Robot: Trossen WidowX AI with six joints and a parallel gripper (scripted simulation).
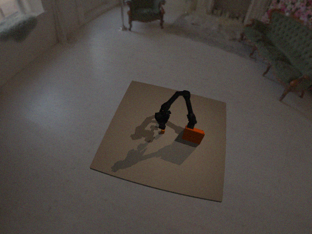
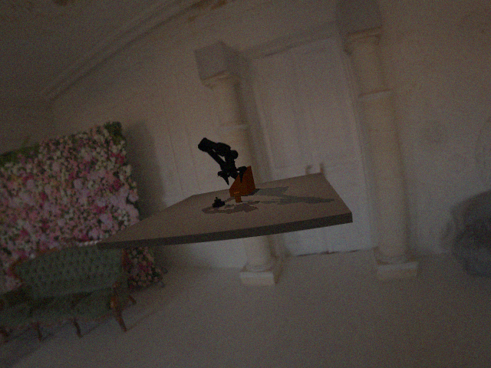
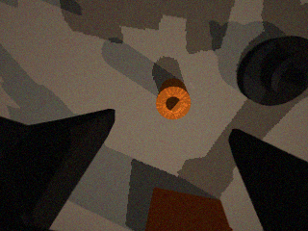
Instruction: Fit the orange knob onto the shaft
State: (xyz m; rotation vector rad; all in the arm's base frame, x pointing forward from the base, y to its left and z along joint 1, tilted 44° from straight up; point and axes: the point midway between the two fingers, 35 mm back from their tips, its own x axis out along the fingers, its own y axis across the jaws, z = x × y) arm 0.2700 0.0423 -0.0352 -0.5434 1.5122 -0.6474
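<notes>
Right now my gripper tip is 9 cm above the orange knob. The rest, counted from my gripper tip: dark round pedestal (13 cm to the right, 9 cm below, 4 cm ahead).
</notes>
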